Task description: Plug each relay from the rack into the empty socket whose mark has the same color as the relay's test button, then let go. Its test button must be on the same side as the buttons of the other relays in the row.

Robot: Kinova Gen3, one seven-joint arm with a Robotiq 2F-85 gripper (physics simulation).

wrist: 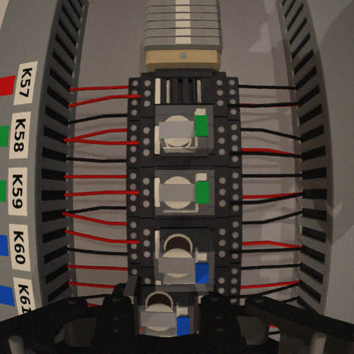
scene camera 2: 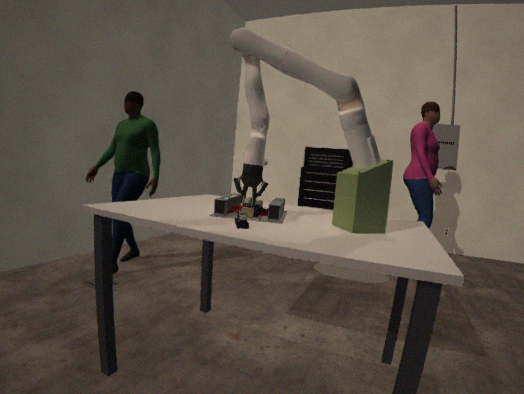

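Seen in the pictures: gripper, between the fingertips: (scene camera 2: 247, 205); arm's base, origin of its link: (scene camera 2: 366, 165).
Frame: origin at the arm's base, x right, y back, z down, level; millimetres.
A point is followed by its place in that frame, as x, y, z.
Note:
My gripper (scene camera 2: 251, 202) {-179, -391, 193} (wrist: 164, 290) points down over the socket row and is shut on a clear relay (wrist: 159, 320) with a blue test button on its right side in the wrist view. This relay is at the row's near end, by the blue-marked K61 label; its base is hidden, so I cannot tell how deep it sits. K58 and K59 hold relays (wrist: 177, 132) (wrist: 177, 192) with green buttons, K60 a relay (wrist: 177, 257) with a blue one, all buttons on the right. The K57 socket (wrist: 185, 91), marked red (wrist: 7, 86), is empty. A small black rack (scene camera 2: 242, 224) {-372, -239, 220} stands in front with a light piece on it.
Slotted wire ducts (wrist: 57, 170) (wrist: 315, 170) flank the row, with red and black wires between. Grey terminal blocks (wrist: 161, 25) stand beyond K57. A green block (scene camera 2: 345, 200) {-72, -40, 130} stands on the white table (scene camera 2: 300, 240) {-347, -45, 232} near the arm's base. Two people stand behind the table.

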